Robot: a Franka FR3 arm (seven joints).
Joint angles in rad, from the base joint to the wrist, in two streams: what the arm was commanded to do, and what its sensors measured. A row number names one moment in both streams.
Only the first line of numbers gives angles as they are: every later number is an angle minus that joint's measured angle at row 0.
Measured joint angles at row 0: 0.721, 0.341, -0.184, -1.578, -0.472, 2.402, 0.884
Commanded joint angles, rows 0 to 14: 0.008, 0.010, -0.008, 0.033, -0.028, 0.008, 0.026; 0.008, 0.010, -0.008, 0.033, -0.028, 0.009, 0.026; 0.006, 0.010, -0.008, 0.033, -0.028, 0.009, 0.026; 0.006, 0.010, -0.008, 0.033, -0.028, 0.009, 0.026; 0.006, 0.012, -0.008, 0.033, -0.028, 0.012, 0.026; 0.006, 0.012, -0.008, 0.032, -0.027, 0.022, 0.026; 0.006, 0.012, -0.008, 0.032, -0.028, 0.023, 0.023; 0.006, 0.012, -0.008, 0.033, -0.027, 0.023, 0.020; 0.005, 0.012, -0.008, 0.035, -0.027, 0.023, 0.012; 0.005, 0.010, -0.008, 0.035, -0.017, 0.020, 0.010; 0.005, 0.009, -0.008, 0.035, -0.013, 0.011, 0.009; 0.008, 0.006, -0.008, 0.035, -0.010, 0.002, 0.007; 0.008, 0.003, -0.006, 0.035, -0.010, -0.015, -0.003; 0.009, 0.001, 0.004, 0.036, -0.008, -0.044, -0.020; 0.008, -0.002, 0.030, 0.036, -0.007, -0.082, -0.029
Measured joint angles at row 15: 0.001, 0.001, 0.001, 0.020, -0.004, -0.003, -0.005
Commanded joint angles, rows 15 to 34: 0.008, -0.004, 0.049, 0.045, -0.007, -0.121, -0.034; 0.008, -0.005, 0.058, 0.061, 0.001, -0.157, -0.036; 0.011, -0.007, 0.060, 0.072, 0.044, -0.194, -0.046; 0.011, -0.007, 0.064, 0.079, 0.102, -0.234, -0.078; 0.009, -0.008, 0.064, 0.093, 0.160, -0.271, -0.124; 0.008, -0.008, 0.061, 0.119, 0.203, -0.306, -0.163; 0.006, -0.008, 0.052, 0.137, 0.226, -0.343, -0.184; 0.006, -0.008, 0.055, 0.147, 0.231, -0.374, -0.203; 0.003, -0.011, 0.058, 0.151, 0.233, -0.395, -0.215; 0.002, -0.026, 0.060, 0.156, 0.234, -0.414, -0.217; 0.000, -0.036, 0.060, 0.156, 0.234, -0.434, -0.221; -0.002, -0.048, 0.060, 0.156, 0.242, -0.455, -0.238; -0.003, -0.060, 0.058, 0.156, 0.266, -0.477, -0.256; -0.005, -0.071, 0.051, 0.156, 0.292, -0.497, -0.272; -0.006, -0.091, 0.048, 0.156, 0.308, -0.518, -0.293; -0.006, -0.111, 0.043, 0.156, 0.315, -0.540, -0.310; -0.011, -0.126, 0.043, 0.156, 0.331, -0.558, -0.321; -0.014, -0.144, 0.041, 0.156, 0.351, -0.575, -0.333; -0.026, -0.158, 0.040, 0.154, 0.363, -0.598, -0.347; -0.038, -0.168, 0.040, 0.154, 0.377, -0.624, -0.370
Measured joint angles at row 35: -0.003, -0.122, 0.035, 0.159, 0.317, -0.553, -0.304
